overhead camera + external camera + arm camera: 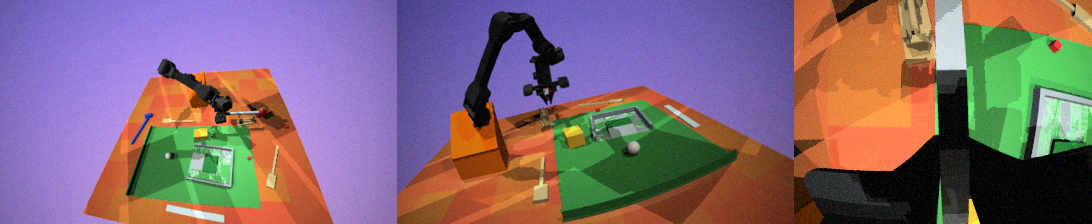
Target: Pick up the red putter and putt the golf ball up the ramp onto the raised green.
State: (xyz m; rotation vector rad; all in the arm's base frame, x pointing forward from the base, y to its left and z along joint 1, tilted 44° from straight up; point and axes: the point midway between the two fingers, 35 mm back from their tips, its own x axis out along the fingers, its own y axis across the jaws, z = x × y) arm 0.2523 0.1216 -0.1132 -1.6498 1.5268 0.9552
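My gripper tip is 7 cm short of the yellow block, 15 cm to the left of it and 10 cm above it. From my gripper tip the other things lie so: white golf ball (23 cm ahead, 35 cm to the right, 10 cm below); red putter (1 cm behind, 11 cm to the left, 2 cm above); wooden fence (5 cm behind, 16 cm to the left, 9 cm below).
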